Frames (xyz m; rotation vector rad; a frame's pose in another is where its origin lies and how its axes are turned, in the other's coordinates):
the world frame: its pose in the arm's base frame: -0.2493 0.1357 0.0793 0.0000 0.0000 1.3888
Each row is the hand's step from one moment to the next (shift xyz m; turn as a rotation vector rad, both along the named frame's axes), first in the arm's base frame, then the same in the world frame.
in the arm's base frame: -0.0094 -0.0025 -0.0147 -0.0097 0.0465 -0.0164
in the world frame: -0.0042 0.0088 -0.0147 0.0440 0.0180 -0.0164
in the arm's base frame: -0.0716 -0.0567 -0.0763 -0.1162 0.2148 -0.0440
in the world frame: -0.0687 0.0602 -0.0763 0.1902 0.1532 -0.0440
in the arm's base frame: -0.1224 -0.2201 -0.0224 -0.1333 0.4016 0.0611
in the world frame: -0.2386 0.0805 -0.0224 0.3708 0.2038 0.0611
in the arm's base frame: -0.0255 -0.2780 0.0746 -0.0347 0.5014 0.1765
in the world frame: -0.2780 -0.0252 0.0746 0.4868 0.1249 0.1765
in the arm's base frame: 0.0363 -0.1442 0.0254 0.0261 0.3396 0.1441
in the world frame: -0.1352 -0.0618 0.0254 0.3387 0.0358 0.1441
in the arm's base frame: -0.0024 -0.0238 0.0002 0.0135 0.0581 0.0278
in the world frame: -0.0238 -0.0019 0.0002 0.0596 -0.0028 0.0278
